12 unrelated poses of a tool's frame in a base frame.
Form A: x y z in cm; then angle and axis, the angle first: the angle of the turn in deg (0 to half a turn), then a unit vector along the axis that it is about.
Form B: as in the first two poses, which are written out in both.
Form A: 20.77, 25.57, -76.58, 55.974, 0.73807, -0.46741, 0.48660
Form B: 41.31, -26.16, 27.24, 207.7, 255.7, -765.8
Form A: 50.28, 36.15, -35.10, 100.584, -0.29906, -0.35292, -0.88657
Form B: -30.08, -35.50, -89.17, 502.8, 361.5, -351.0
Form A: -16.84, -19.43, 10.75, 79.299, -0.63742, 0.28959, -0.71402
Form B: -50.55, 22.96, -56.62, -168.4, -194.3, 107.5
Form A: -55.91, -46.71, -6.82, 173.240, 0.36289, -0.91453, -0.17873
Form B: 62.87, -158.43, -30.96, -559.1, -467.1, -68.2
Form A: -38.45, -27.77, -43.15, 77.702, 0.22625, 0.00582, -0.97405
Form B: 17.58, 0.45, -75.69, -384.5, -277.7, -431.5
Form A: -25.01, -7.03, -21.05, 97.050, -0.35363, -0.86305, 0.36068
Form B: -34.32, -83.76, 35.00, -250.1, -70.3, -210.5
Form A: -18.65, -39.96, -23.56, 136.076, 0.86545, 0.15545, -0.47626
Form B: 117.77, 21.15, -64.81, -186.5, -399.6, -235.6
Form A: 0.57, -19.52, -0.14, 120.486, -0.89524, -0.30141, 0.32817
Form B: -107.86, -36.32, 39.54, 5.7, -195.2, -1.4
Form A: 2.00, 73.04, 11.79, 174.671, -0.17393, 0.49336, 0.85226
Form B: -30.38, 86.18, 148.86, 20.0, 730.4, 117.9
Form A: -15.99, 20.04, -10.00, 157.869, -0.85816, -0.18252, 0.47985
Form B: -135.48, -28.81, 75.75, -159.9, 200.4, -100.0
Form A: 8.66, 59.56, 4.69, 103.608, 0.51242, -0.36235, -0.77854
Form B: 53.09, -37.54, -80.66, 86.6, 595.6, 46.9
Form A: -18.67, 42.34, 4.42, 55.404, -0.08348, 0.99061, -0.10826
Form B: -4.63, 54.88, -6.00, -186.7, 423.4, 44.2
